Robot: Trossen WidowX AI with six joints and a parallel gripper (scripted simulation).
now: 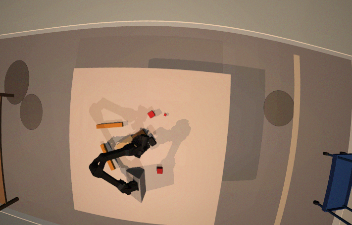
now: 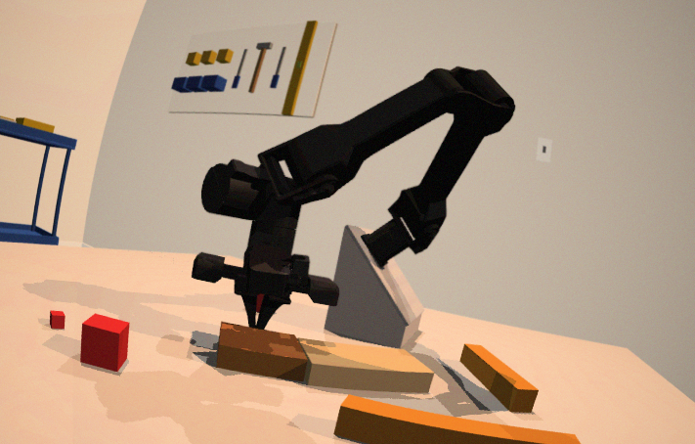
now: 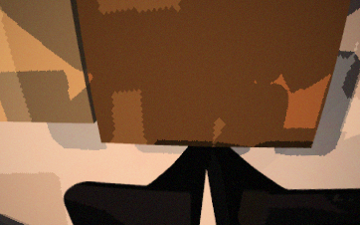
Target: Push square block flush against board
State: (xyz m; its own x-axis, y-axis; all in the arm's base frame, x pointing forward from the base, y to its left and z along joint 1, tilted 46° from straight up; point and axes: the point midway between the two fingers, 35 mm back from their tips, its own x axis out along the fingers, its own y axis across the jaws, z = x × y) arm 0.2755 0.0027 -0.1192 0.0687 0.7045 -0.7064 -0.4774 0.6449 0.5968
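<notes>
Now: the square block 50 mm ahead of my gripper tip, 30 mm to the left of it and 10 mm above it. Round my gripper tip: tiny red cube 210 mm ahead, 170 mm to the right.
</notes>
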